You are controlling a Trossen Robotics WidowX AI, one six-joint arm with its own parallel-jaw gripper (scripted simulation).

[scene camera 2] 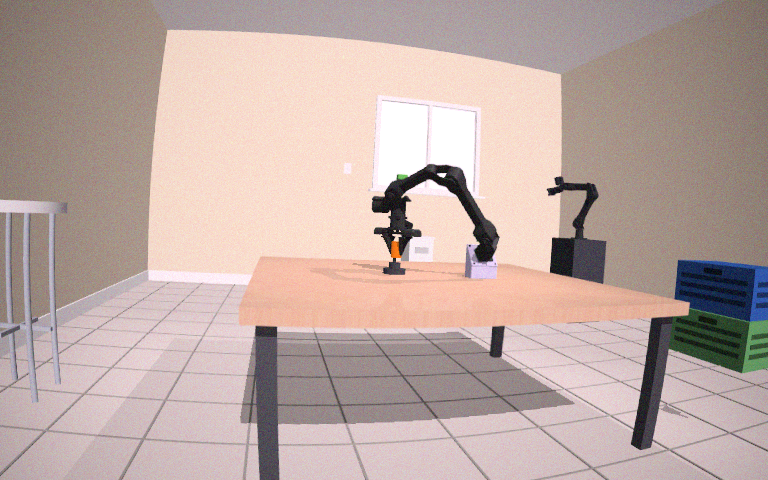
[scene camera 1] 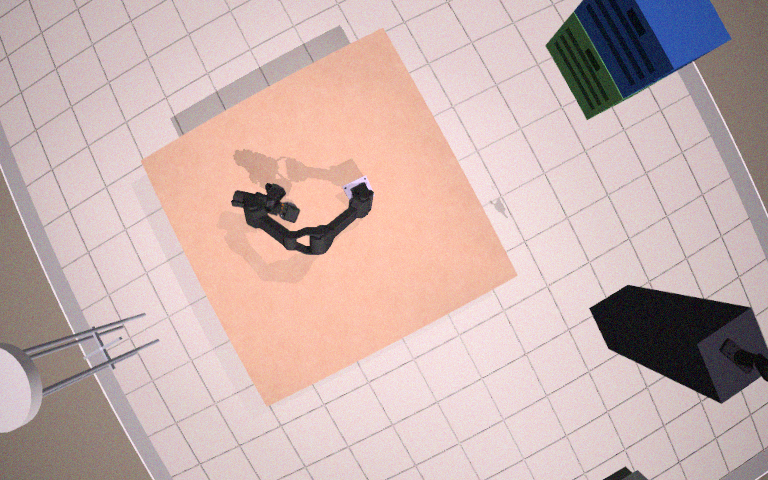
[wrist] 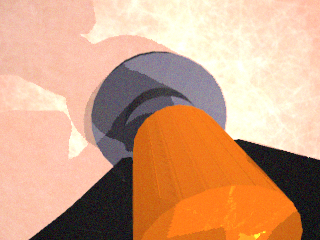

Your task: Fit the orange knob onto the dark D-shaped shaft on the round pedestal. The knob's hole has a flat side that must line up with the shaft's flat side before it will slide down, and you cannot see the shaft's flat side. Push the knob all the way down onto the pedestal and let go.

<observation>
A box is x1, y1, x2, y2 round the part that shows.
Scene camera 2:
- my gripper: [374, 213, 421, 255]
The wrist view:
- my gripper: [28, 139, 319, 239]
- orange knob: [133, 104, 302, 239], held by my gripper
</observation>
